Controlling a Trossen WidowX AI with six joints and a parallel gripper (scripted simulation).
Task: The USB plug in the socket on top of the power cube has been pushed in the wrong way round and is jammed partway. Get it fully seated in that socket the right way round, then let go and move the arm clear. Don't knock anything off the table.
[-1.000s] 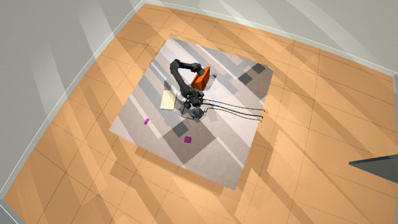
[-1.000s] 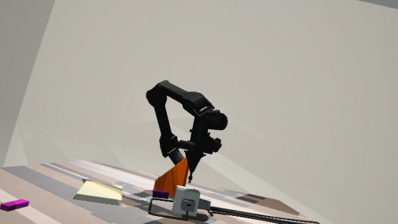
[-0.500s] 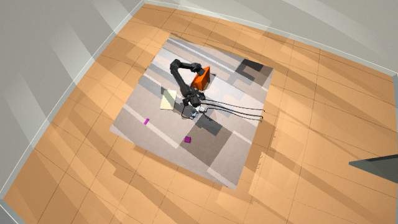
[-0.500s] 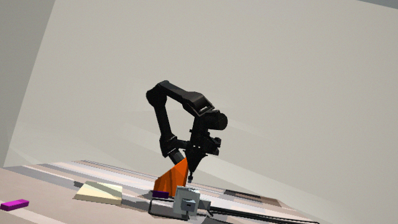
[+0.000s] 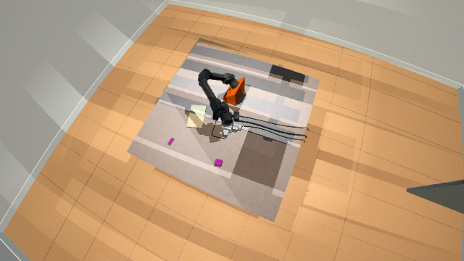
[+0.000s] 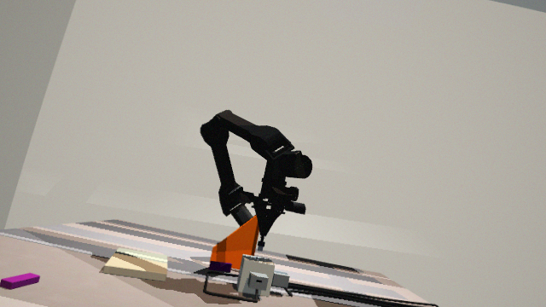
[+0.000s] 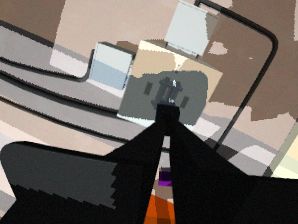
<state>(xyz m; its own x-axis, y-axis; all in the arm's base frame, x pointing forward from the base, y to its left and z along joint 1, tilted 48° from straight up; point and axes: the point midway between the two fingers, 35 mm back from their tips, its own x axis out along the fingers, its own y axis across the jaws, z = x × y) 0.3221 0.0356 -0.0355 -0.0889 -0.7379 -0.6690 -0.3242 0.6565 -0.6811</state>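
The dark USB plug lies 2 cm below my gripper tip. Round my gripper tip: cream pad 29 cm to the right, 13 cm below; purple block 40 cm to the right, 28 cm ahead, 13 cm below.
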